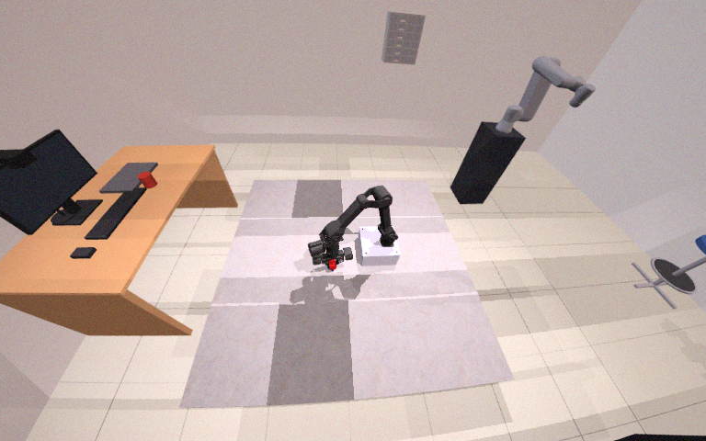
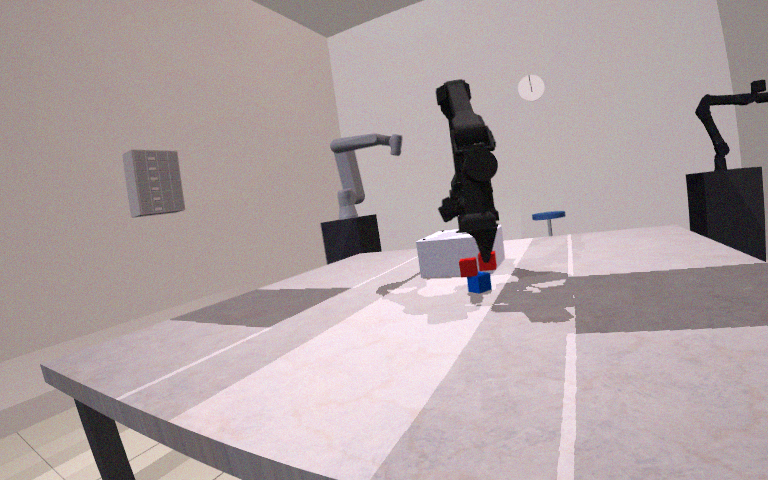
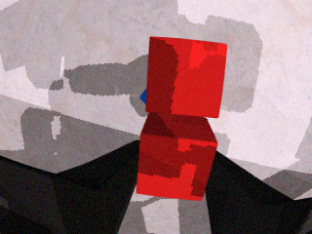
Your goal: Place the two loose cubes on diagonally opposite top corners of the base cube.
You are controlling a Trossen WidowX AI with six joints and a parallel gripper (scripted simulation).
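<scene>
Now: gripper tip 2 cm to the left of the blue base cube and 4 cm above it.
</scene>
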